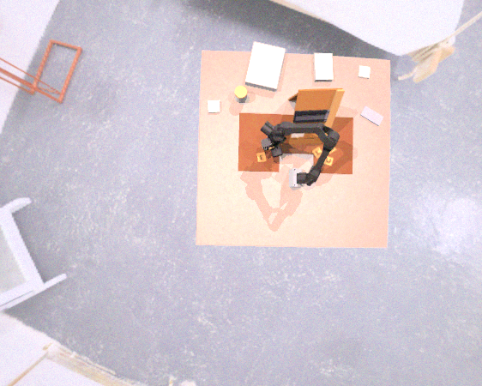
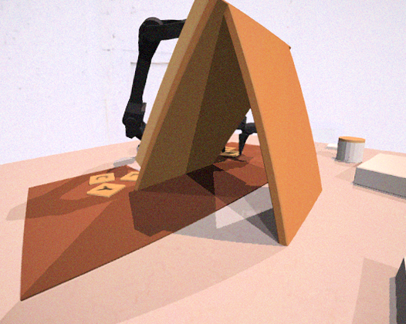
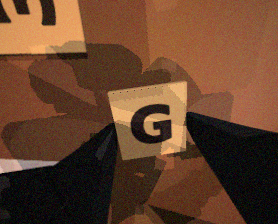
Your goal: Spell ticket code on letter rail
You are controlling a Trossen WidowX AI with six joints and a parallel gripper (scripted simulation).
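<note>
Now: the white ticket 7 cm ahead of my gripper tip, 15 cm to the right of it and 7 cm above it. Also, from my gripper tip: large white box (52 cm ahead, 5 cm to the left, 1 cm above); brown mat (2 cm behind, 17 cm to the right, 1 cm below); capped canister (32 cm ahead, 21 cm to the left, 2 cm above).
</note>
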